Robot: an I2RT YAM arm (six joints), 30 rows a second.
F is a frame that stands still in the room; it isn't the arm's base.
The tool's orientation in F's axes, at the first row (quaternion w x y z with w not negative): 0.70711 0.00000 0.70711 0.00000
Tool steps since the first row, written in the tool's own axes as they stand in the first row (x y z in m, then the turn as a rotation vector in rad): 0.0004 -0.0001 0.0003 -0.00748 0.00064 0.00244; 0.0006 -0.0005 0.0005 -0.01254 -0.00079 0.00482; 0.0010 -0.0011 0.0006 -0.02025 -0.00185 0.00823; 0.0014 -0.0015 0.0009 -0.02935 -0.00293 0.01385; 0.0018 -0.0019 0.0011 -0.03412 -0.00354 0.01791; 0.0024 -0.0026 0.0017 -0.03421 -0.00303 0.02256; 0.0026 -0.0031 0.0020 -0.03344 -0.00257 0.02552
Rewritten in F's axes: 0.0003 -0.0001 -0.0004 0.00244 0.00064 0.00748; 0.0005 -0.0005 -0.0006 0.00482 -0.00079 0.01254; 0.0006 -0.0011 -0.0010 0.00823 -0.00185 0.02025; 0.0009 -0.0015 -0.0014 0.01385 -0.00293 0.02935; 0.0011 -0.0019 -0.0018 0.01791 -0.00354 0.03412; 0.0017 -0.0026 -0.0024 0.02256 -0.00303 0.03421; 0.0020 -0.0031 -0.0026 0.02552 -0.00257 0.03344
